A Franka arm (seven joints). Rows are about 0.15 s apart.
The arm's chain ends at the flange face. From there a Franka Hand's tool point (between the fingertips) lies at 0.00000 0.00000 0.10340 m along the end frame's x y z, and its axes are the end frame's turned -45 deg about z.
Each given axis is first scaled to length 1.
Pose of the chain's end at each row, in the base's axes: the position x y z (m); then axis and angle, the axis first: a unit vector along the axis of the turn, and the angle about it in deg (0 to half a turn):
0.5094 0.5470 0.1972 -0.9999 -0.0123 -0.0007 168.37
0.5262 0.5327 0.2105 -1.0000 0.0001 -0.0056 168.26
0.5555 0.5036 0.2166 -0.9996 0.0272 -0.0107 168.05
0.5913 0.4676 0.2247 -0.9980 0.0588 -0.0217 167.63
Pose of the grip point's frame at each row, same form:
0.5093 0.5678 0.0959 -0.9184 -0.3937 -0.0396 169.29
0.5273 0.5537 0.1093 -0.9230 -0.3822 -0.0445 169.40
0.5583 0.5249 0.1155 -0.9328 -0.3570 -0.0499 169.43
0.5970 0.4894 0.1238 -0.9430 -0.3271 -0.0614 169.53

